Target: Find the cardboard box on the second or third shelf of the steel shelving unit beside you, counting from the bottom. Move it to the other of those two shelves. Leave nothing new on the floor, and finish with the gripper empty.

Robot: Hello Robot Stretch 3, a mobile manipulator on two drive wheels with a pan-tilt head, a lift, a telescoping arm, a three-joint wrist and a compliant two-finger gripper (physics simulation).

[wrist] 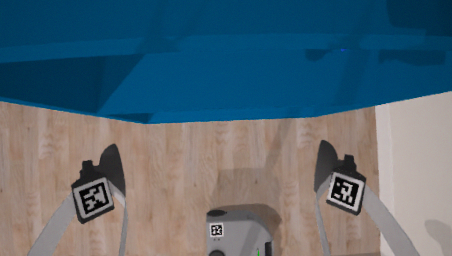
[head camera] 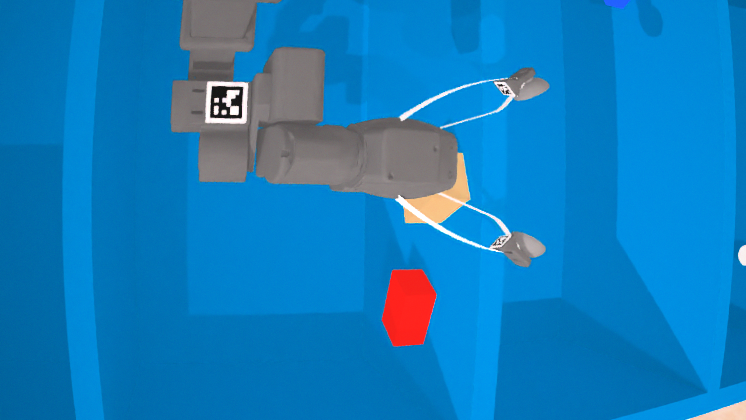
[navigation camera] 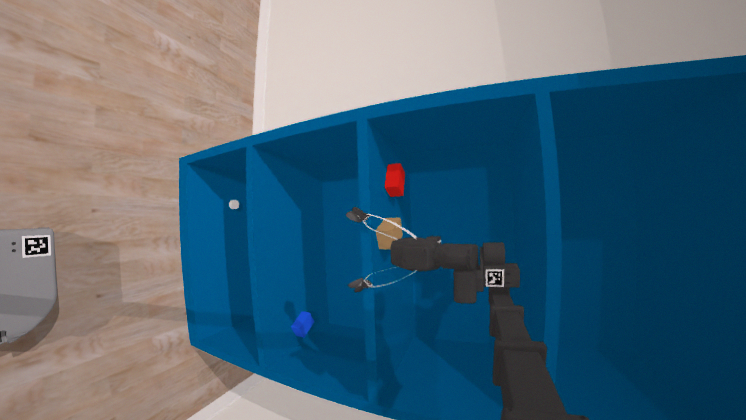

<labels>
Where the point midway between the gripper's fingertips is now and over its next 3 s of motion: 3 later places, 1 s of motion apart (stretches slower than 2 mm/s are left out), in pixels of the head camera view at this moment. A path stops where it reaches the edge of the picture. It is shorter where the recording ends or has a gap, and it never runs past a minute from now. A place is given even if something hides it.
My gripper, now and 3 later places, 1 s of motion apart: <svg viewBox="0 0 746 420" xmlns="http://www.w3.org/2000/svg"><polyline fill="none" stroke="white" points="541,167 373,165 452,165 423,163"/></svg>
</labels>
